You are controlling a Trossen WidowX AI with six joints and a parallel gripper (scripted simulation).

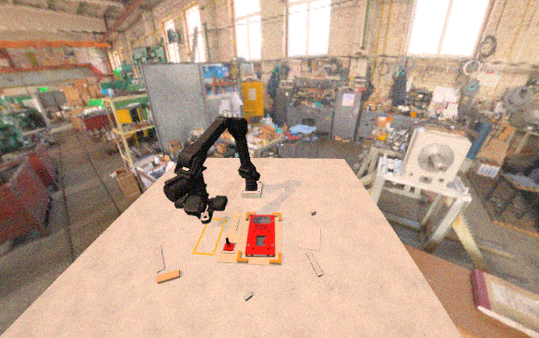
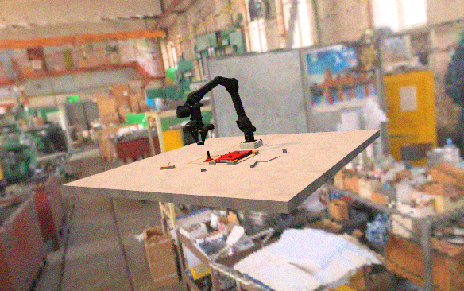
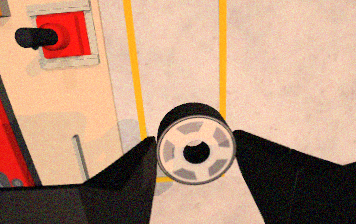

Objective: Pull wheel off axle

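Right now my gripper tip is right at the wheel. The rest, counted from my gripper tip: wooden block (19 cm ahead, 10 cm to the right, 9 cm below); axle (9 cm to the left, 6 cm below, 6 cm ahead).
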